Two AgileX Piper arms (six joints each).
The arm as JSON. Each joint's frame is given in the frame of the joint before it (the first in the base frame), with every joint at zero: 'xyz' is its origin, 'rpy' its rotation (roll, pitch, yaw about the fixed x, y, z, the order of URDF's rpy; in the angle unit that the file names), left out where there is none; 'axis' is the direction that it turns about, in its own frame. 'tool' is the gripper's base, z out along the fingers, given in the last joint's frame.
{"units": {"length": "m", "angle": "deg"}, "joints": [
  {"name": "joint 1", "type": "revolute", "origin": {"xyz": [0.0, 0.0, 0.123]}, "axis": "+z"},
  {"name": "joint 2", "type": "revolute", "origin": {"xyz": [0.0, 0.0, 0.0]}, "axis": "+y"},
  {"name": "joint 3", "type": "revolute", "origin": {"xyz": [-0.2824, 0.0, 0.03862]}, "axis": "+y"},
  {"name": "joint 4", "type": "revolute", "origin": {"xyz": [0.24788, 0.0, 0.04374]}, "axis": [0.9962, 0.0, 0.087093]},
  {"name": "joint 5", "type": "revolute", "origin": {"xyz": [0.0, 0.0, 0.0]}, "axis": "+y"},
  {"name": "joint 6", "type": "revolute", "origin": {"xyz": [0.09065, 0.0, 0.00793]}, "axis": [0.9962, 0.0, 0.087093]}
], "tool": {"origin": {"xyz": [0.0, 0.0, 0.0], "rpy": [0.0, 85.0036, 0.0]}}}
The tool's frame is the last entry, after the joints.
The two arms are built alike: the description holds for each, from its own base.
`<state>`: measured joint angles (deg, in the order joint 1, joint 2, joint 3, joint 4, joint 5, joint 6); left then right.
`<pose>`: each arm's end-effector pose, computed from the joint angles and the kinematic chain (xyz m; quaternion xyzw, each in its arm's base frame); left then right.
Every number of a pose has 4 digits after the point. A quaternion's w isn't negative.
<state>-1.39 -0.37 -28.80 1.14 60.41 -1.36 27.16 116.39 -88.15 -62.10 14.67 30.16</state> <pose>-0.0059 0.0017 0.2786 -0.0002 0.8491 -0.0027 0.5282 0.4326 0.1991 0.2354 -0.3707 0.7797 -0.1148 0.4914</pose>
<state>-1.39 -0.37 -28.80 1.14 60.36 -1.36 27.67 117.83 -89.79 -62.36 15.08 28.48</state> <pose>-0.0058 0.0017 0.2787 -0.0002 0.8489 -0.0027 0.5285 0.4365 0.2052 0.2323 -0.3852 0.7721 -0.1237 0.4901</pose>
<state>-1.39 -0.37 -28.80 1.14 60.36 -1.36 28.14 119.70 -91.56 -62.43 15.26 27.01</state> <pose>-0.0058 0.0017 0.2787 -0.0002 0.8489 -0.0027 0.5285 0.4412 0.2119 0.2261 -0.3984 0.7661 -0.1294 0.4875</pose>
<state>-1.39 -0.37 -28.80 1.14 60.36 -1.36 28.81 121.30 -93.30 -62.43 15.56 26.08</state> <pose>-0.0058 0.0017 0.2787 -0.0002 0.8489 -0.0027 0.5285 0.4445 0.2198 0.2218 -0.4077 0.7610 -0.1324 0.4869</pose>
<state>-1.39 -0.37 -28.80 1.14 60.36 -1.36 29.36 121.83 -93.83 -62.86 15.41 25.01</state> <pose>-0.0058 0.0017 0.2787 -0.0002 0.8489 -0.0027 0.5285 0.4442 0.2252 0.2204 -0.4212 0.7528 -0.1359 0.4872</pose>
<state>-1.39 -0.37 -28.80 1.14 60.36 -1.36 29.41 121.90 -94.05 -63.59 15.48 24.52</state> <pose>-0.0058 0.0017 0.2787 -0.0002 0.8489 -0.0027 0.5285 0.4447 0.2257 0.2212 -0.4280 0.7474 -0.1421 0.4878</pose>
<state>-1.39 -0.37 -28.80 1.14 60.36 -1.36 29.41 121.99 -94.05 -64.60 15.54 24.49</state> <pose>-0.0058 0.0017 0.2787 -0.0002 0.8489 -0.0027 0.5285 0.4451 0.2256 0.2207 -0.4338 0.7433 -0.1479 0.4873</pose>
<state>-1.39 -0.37 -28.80 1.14 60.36 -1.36 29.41 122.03 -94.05 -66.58 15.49 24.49</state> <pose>-0.0058 0.0017 0.2787 -0.0002 0.8489 -0.0027 0.5285 0.4456 0.2256 0.2211 -0.4446 0.7344 -0.1580 0.4879</pose>
